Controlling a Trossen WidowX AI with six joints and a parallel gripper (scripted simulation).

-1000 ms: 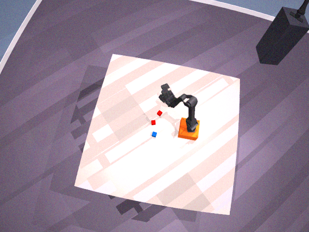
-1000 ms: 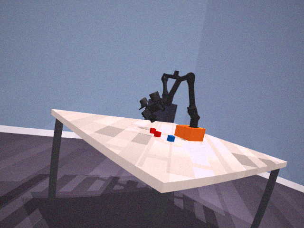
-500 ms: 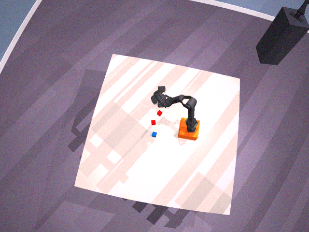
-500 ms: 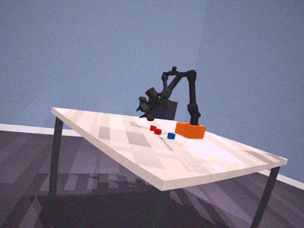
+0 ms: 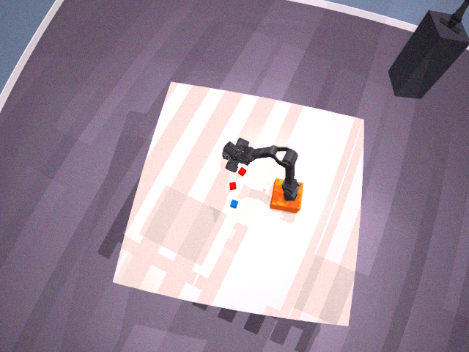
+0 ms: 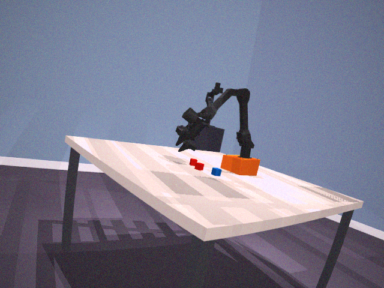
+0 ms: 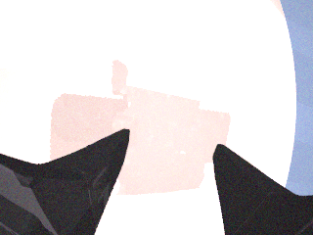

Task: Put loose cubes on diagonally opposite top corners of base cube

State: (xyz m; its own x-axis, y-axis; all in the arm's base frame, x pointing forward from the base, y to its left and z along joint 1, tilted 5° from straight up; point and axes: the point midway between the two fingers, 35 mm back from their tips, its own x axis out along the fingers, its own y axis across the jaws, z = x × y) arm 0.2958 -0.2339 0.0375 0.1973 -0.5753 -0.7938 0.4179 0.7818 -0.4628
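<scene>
My gripper tip is now 28 cm to the right of the blue cube and 5 cm above it.
</scene>
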